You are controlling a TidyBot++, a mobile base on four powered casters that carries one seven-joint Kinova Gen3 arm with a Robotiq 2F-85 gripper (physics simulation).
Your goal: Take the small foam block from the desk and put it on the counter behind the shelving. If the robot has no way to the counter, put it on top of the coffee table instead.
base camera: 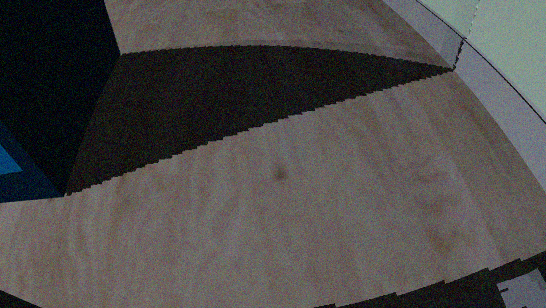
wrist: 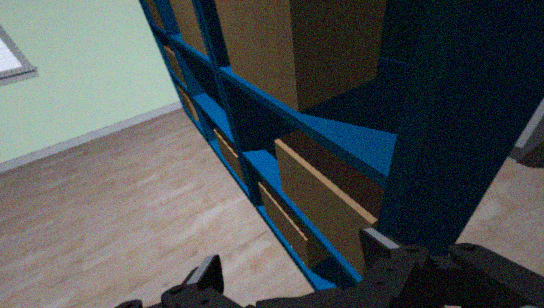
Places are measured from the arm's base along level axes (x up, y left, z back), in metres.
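Where they show: gripper, fingertip midpoint: (wrist: 291, 257).
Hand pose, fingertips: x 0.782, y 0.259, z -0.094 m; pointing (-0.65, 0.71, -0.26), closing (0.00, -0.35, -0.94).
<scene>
After its pixels a point has its place.
My gripper (wrist: 291, 257) {x 0.782, y 0.259, z -0.094 m} is open, with no object between its fingers. The blue shelving (wrist: 430, 150) {x 0.660, y 0.359, z -0.386 m} (base camera: 50, 75) {x -0.247, y 0.368, z -0.495 m} stands close in front of it in the wrist view, its open shelves facing left and its dark end panel at the right. In the base view its dark end is at the upper left. A sliver of a grey upright surface (wrist: 531, 129) {x -0.105, y 0.667, z -1.905 m} shows past the end panel at the right edge; I cannot tell whether it is the counter. The foam block, the desk and the coffee table do not show in these views.
Brown boxes (wrist: 262, 50) {x 0.727, y 0.842, z -0.335 m} (wrist: 320, 195) {x 0.340, y 0.606, z -0.354 m} sit in the shelving. Wood floor (base camera: 300, 215) {x -0.396, y -0.025, z -0.316 m} (wrist: 115, 200) {x -0.397, y 1.975, z 0.639 m} runs alongside it, with a dark shadow (base camera: 200, 95) {x -0.397, y 0.126, z -0.569 m} reaching from its end towards the wall's skirting board (base camera: 492, 95) {x -0.360, y -0.449, z -0.505 m}. A pale green wall (wrist: 95, 75) {x 0.228, y 3.236, z 0.541 m} with a window (wrist: 7, 57) {x 0.547, y 3.189, z 1.050 m} stands at the left.
</scene>
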